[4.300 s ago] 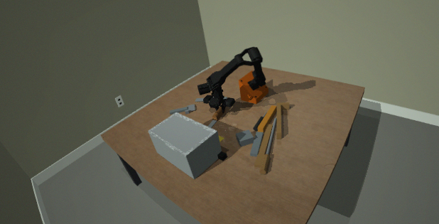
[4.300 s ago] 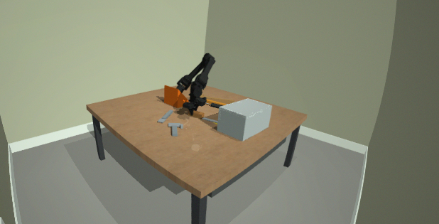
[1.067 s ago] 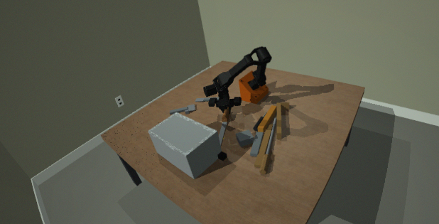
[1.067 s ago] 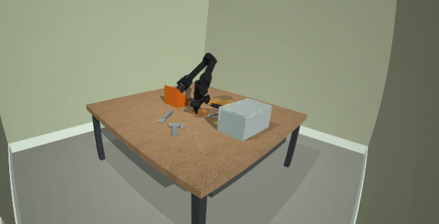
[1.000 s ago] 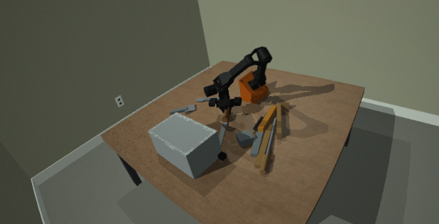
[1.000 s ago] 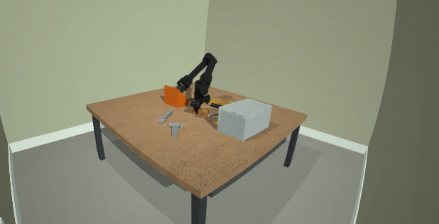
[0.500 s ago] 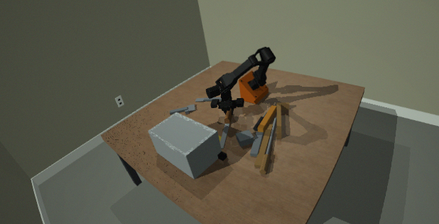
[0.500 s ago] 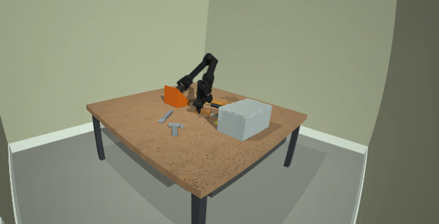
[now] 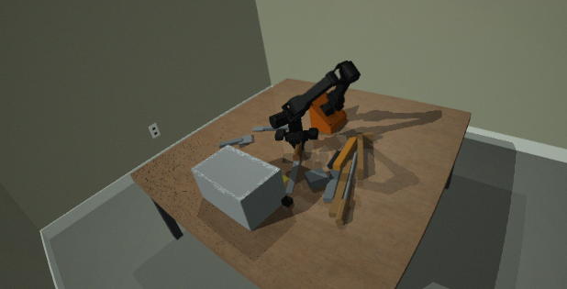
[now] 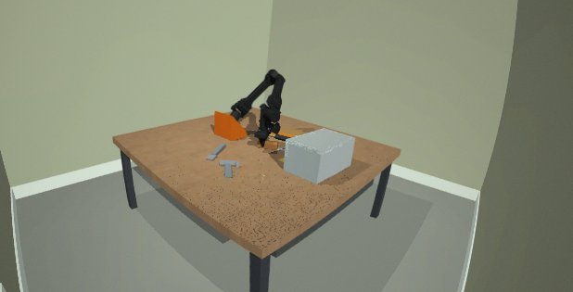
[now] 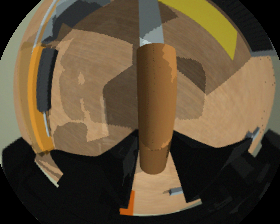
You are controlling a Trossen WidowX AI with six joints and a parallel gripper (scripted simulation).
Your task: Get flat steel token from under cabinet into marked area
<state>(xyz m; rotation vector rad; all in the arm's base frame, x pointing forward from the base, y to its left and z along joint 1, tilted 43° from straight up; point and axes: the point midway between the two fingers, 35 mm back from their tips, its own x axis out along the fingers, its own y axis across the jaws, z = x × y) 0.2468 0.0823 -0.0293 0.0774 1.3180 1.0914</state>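
My gripper tip is 19 cm to the right of the orange bar, 10 cm past it and 1 cm below it. From my gripper tip the other things lie so: grey block (20 cm to the left, 11 cm ahead, 1 cm above); then wooden stick (30 cm to the left, 7 cm ahead); then grey t-piece (32 cm to the right, 12 cm ahead).
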